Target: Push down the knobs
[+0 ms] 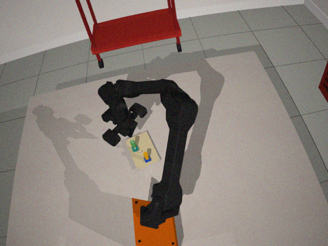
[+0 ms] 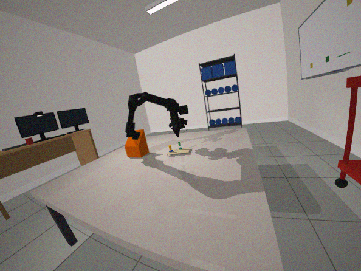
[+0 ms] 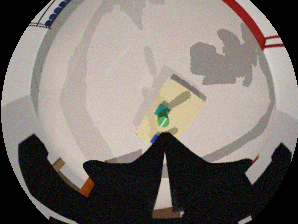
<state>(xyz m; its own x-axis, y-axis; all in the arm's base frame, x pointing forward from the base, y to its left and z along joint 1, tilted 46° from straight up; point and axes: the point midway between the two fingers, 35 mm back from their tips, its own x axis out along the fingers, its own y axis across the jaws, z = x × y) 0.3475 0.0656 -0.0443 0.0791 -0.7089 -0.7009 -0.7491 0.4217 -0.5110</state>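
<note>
My gripper tip is now 5 cm above the green knob. From my gripper tip the other things lie so: orange knob 7 cm below, 5 cm to the right, 5 cm behind.
</note>
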